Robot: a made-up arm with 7 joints.
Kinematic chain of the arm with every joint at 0, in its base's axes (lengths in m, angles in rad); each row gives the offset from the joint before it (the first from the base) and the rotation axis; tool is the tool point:
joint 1: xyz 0 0 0 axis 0 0.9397 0.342
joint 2: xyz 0 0 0 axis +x
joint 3: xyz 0 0 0 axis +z
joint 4: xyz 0.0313 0 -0.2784 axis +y
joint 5: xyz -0.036 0 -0.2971 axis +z
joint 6: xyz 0 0 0 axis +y
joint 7: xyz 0 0 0 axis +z
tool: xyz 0 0 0
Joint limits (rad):
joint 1: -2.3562..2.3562
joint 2: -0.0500..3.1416
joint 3: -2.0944..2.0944
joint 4: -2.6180..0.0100
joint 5: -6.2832..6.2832
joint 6: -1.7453..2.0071
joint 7: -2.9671..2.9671
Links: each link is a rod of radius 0.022 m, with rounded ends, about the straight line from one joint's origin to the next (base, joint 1, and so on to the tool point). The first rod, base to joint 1, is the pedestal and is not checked.
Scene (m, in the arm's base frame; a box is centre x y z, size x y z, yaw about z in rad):
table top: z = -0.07
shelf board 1: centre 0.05 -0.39 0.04 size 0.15 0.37 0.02 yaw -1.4
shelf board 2: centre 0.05 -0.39 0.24 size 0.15 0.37 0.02 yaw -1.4
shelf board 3: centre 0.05 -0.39 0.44 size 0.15 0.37 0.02 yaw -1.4
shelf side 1: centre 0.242 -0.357 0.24 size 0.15 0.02 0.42 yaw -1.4
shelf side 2: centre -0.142 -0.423 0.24 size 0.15 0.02 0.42 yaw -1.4
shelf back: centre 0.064 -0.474 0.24 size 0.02 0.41 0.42 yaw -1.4
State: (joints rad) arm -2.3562 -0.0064 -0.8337 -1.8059 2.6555 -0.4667 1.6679
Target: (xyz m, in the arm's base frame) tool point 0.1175 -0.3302 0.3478
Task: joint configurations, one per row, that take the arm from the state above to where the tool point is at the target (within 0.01 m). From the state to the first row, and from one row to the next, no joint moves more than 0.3 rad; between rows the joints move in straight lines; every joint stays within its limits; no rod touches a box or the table.
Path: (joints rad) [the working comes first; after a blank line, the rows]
Joints at the target: -2.2979 0.3341 -0.6379 -1.3346 2.6555 -0.4667 1.6679
Straight joint move there: touches shelf board 2.

1: -2.2882 0.0742 -0.7423 -2.0738 2.6555 -0.4667 1.6679
2: -2.2201 0.1547 -0.6509 -2.3416 2.6555 -0.4667 1.6679
3: -2.1897 0.2948 -0.6003 -2.1343 2.6555 -0.4667 1.6679
4: -2.1594 0.4349 -0.5498 -1.9269 2.6555 -0.4667 1.6679
5: -2.1290 0.5750 -0.4992 -1.7195 2.6555 -0.4667 1.6679
6: -2.2134 0.4545 -0.5685 -1.5271 2.6555 -0.4667 1.6679
7: -2.2979 0.3341 -0.6379 -1.3346 2.6555 -0.4667 1.6679

